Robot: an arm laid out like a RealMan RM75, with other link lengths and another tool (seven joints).
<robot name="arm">
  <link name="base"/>
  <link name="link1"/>
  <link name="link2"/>
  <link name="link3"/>
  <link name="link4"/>
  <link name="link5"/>
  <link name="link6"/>
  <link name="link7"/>
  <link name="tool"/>
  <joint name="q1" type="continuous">
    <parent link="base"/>
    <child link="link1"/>
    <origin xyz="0 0 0.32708"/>
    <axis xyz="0 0 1"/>
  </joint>
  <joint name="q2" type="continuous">
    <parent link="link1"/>
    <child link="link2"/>
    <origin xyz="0 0 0"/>
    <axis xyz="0 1 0"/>
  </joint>
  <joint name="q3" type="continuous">
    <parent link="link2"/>
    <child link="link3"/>
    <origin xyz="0 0 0.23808"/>
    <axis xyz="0 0 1"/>
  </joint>
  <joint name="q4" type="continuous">
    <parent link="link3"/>
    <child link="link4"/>
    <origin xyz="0 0 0"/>
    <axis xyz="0 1 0"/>
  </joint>
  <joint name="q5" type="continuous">
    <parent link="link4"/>
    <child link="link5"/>
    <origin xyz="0 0 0.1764"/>
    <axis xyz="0 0 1"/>
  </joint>
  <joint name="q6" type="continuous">
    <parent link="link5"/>
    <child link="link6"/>
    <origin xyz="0 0 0"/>
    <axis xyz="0 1 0"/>
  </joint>
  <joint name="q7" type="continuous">
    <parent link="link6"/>
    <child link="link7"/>
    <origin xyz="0 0 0.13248"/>
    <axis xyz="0 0 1"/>
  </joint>
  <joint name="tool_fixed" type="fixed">
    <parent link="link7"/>
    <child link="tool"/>
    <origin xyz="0.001 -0.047 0.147" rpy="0.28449 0 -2.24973"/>
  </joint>
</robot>
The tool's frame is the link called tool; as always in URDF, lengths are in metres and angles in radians. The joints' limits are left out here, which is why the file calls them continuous.
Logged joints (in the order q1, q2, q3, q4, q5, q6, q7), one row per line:
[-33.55, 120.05, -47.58, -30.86, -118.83, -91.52, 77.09]
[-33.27, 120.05, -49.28, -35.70, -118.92, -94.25, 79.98]
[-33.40, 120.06, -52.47, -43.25, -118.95, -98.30, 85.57]
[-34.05, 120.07, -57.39, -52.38, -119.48, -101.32, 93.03]
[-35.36, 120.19, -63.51, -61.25, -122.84, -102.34, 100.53]
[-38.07, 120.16, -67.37, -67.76, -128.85, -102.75, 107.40]
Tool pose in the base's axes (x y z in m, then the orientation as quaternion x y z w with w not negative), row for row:
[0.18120, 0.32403, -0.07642, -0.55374, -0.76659, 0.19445, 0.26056]
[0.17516, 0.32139, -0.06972, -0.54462, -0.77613, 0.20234, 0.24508]
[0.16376, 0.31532, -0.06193, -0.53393, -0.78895, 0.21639, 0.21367]
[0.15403, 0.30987, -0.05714, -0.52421, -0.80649, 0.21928, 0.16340]
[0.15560, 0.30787, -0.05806, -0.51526, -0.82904, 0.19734, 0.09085]
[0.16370, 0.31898, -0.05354, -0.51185, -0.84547, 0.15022, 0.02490]
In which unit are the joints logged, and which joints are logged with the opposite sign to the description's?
The joints are logged in degrees. Opposite sign: q1.
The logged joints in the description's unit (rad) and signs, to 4 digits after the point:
[0.5856, 2.0953, -0.8304, -0.5386, -2.0740, -1.5973, 1.3455]
[0.5807, 2.0953, -0.8601, -0.6231, -2.0755, -1.6450, 1.3959]
[0.5829, 2.0954, -0.9158, -0.7549, -2.0761, -1.7157, 1.4935]
[0.5943, 2.0956, -1.0016, -0.9142, -2.0853, -1.7684, 1.6237]
[0.6171, 2.0977, -1.1085, -1.0690, -2.1440, -1.7862, 1.7546]
[0.6644, 2.0972, -1.1758, -1.1826, -2.2489, -1.7933, 1.8745]

